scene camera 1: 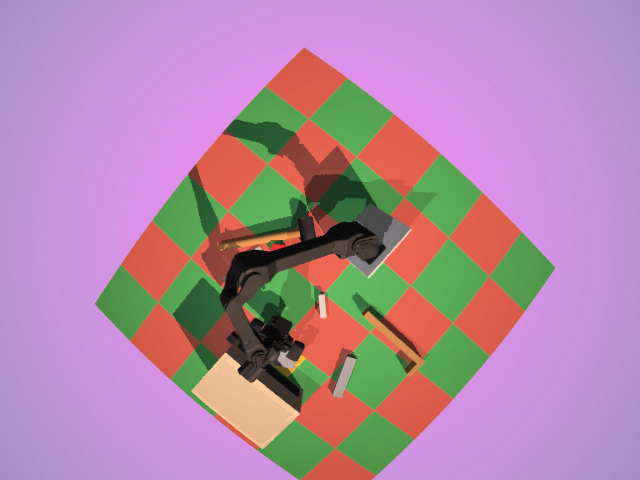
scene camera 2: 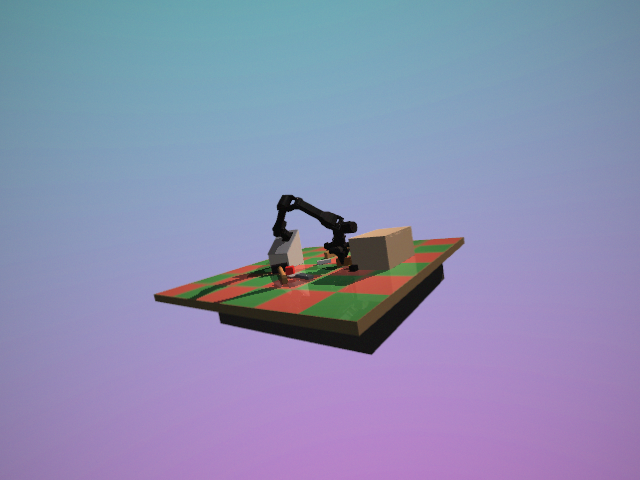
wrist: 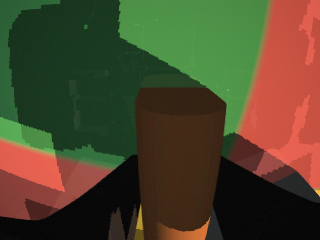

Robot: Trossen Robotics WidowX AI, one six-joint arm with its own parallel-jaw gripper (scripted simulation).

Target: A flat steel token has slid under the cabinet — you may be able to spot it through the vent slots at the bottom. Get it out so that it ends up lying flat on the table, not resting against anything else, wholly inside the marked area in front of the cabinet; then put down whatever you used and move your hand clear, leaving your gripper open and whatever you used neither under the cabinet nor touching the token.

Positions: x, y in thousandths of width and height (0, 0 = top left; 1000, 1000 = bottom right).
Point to an orange l-shaped hook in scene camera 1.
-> At 646, 766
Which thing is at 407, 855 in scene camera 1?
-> A tan cabinet.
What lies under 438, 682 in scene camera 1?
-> My gripper.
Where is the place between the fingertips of my gripper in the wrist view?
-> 545, 681
